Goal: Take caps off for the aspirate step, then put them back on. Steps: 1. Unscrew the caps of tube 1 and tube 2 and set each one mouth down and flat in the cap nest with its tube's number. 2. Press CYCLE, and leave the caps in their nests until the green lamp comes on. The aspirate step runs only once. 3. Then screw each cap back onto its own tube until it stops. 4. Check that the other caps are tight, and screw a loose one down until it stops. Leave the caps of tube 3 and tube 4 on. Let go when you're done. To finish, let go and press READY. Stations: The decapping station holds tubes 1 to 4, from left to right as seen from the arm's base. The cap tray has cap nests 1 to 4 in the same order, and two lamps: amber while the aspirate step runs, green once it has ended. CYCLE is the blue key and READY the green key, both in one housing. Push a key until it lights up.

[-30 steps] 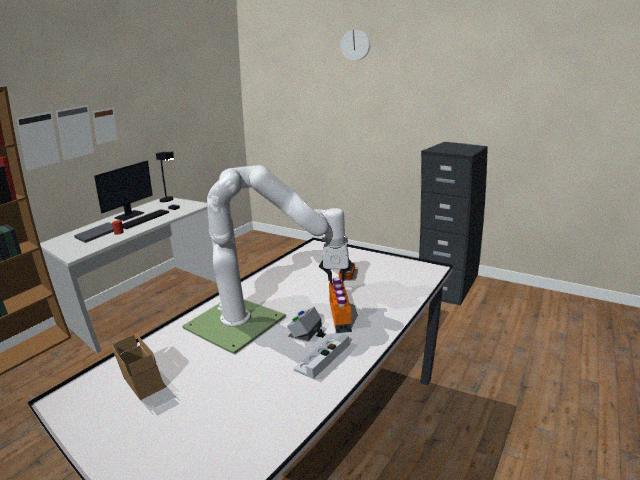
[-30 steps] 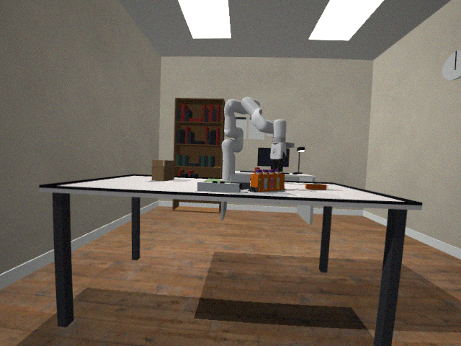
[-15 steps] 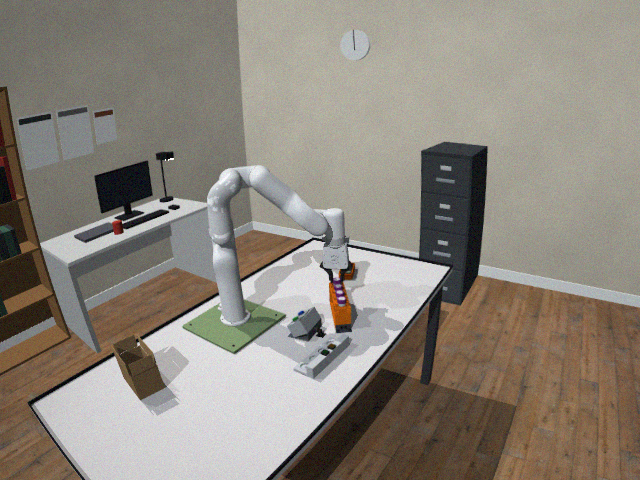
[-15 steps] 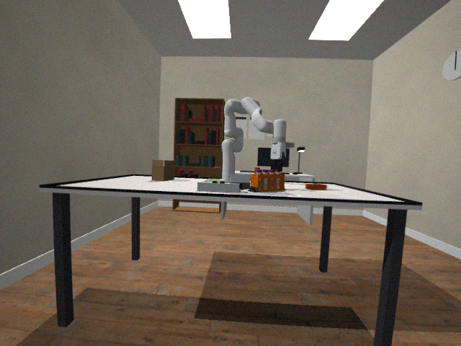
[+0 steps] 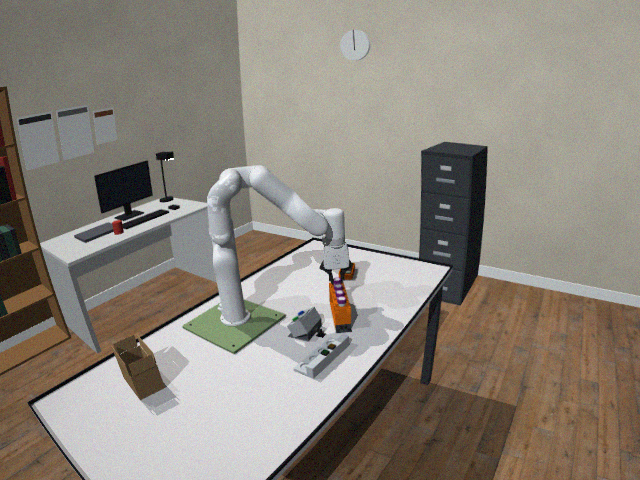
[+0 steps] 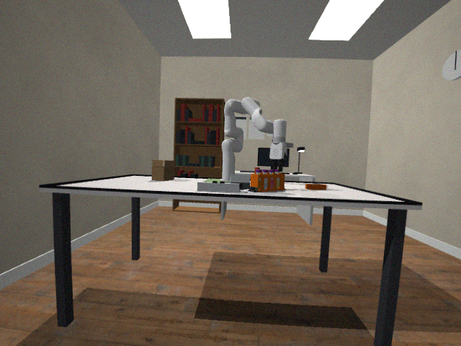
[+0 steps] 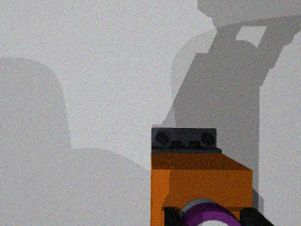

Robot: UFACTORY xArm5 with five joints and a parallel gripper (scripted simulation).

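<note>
Now: the purple cap marked 1 1 cm below my hand. The rest, counted from my hand: purple cap marked 2 (4 cm to the right, 3 cm ahead, 2 cm below); then cap 4 (13 cm to the right, 9 cm ahead, 2 cm below); then blue cycle key (21 cm to the right, 6 cm below, 4 cm behind).
</note>
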